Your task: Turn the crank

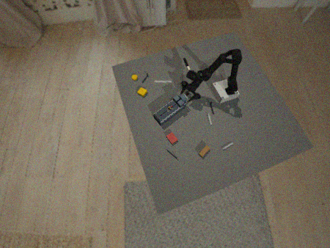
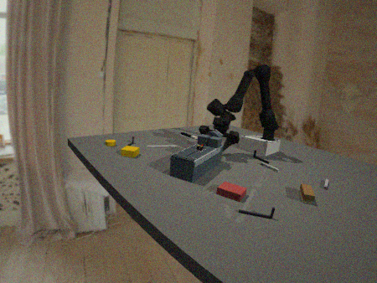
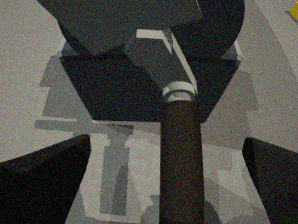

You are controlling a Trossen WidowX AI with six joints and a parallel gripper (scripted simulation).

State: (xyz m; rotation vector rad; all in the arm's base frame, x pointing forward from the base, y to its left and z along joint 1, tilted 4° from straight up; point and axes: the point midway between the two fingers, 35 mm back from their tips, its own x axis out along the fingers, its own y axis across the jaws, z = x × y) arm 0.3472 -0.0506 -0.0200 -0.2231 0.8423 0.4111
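The dark handle is 30 mm above my gripper tip, 10 mm to the right of it and 10 mm behind it. Also, from my gripper tip: red pointer 130 mm ahead, 70 mm to the left, 50 mm above; then yellow block 320 mm ahead, 150 mm to the right, 20 mm below; then red block 300 mm to the left, 180 mm ahead, 30 mm below.
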